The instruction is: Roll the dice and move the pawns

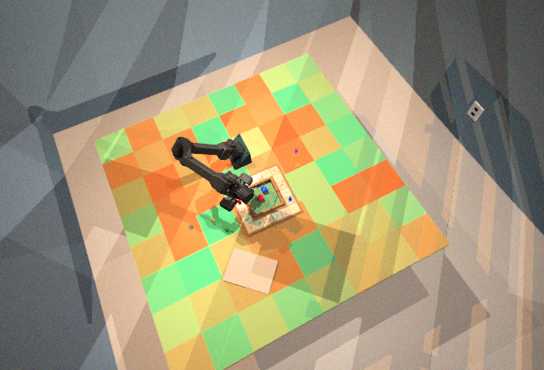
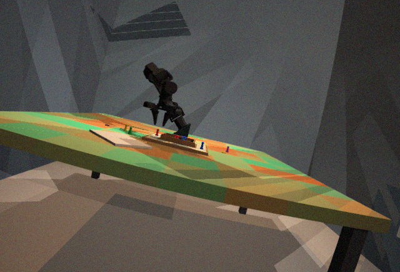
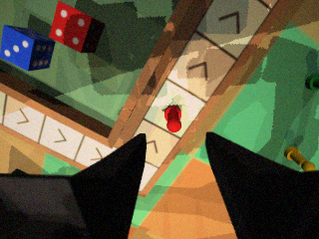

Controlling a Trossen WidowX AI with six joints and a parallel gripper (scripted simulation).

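Now: the red pawn 30 mm below my gripper tip. Round my gripper tip: yellow pawn: 150 mm to the right, 50 mm below; blue pawn: 130 mm ahead, 210 mm to the left, 30 mm below; green pawn: 80 mm ahead, 120 mm to the right, 50 mm below.
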